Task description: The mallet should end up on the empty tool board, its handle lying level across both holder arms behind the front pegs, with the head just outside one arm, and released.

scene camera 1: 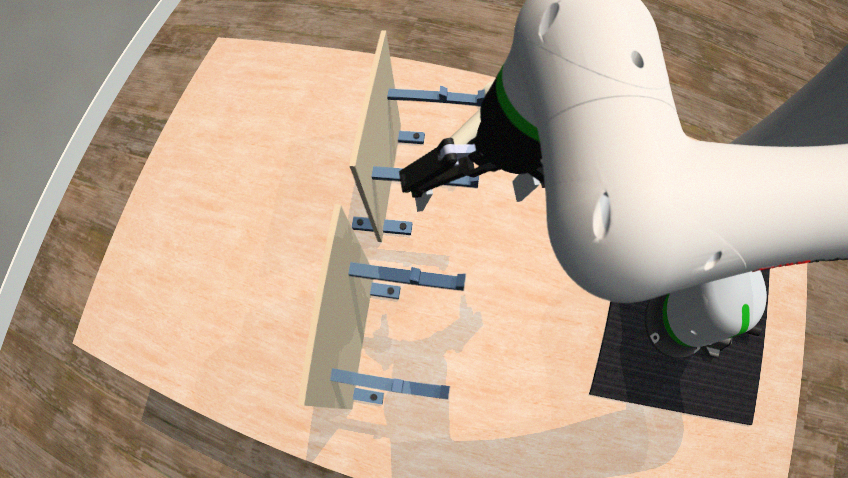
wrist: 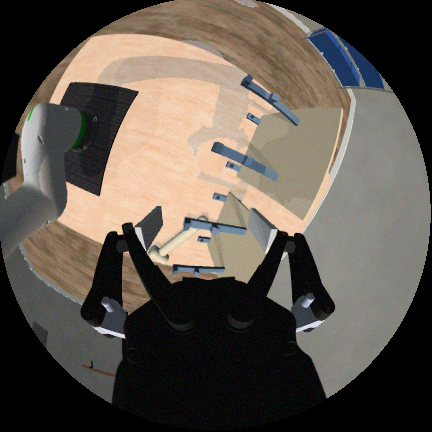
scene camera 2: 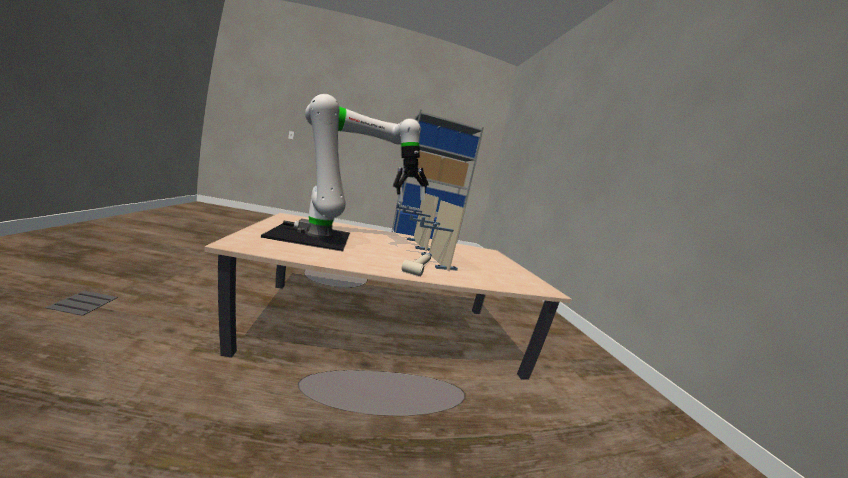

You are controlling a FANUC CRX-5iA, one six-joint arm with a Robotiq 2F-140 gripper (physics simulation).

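Places are measured from the arm's base along level axes (x ahead, y left, z up), in metres.
Where they show: gripper, fingertip midpoint: (scene camera 1: 469, 195) (wrist: 205, 216) (scene camera 2: 411, 200); arm's base at its link origin: (scene camera 1: 677, 320) (wrist: 82, 130) (scene camera 2: 319, 234).
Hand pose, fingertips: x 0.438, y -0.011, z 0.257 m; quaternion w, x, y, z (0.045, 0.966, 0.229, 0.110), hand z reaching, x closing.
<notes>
Things, the pixels of their top centre, and the offset from my fingertips. Level surfaces: height alone.
- cream mallet at its top centre: (scene camera 1: 466, 128) (wrist: 178, 243) (scene camera 2: 421, 256) dx +0.060, dy -0.235, dz -0.216 m
- wooden table at its surface level: dz -0.267 m
- foot at its top centre: (scene camera 1: 351, 393) (wrist: 260, 122) dx +0.114, dy +0.294, dz -0.254 m
My gripper (scene camera 1: 473, 194) (scene camera 2: 412, 193) (wrist: 205, 216) is open and empty, high above the table beside the upper board in scene camera 1. The cream mallet (scene camera 1: 467, 128) (scene camera 2: 412, 267) (wrist: 176, 243) lies on the table, slanted; in the wrist view its handle end passes beneath a blue holder arm (wrist: 220, 227). My gripper and arm hide most of it in scene camera 1. The upper tool board (scene camera 1: 377, 130) (wrist: 237, 250) and the lower tool board (scene camera 1: 338, 320) (wrist: 300, 155) stand upright, each with two blue arms with raised pegs. No tool shows on either board's arms.
The robot's base stands on a black mat (scene camera 1: 671, 391) (scene camera 2: 279, 236) (wrist: 85, 172) on the wooden table (scene camera 1: 178, 207) (scene camera 2: 510, 273). Blue feet with dark bolts, such as one foot (scene camera 1: 368, 397), stick out below the boards. A shelf rack (scene camera 2: 473, 172) with blue and brown boxes stands behind the table.
</notes>
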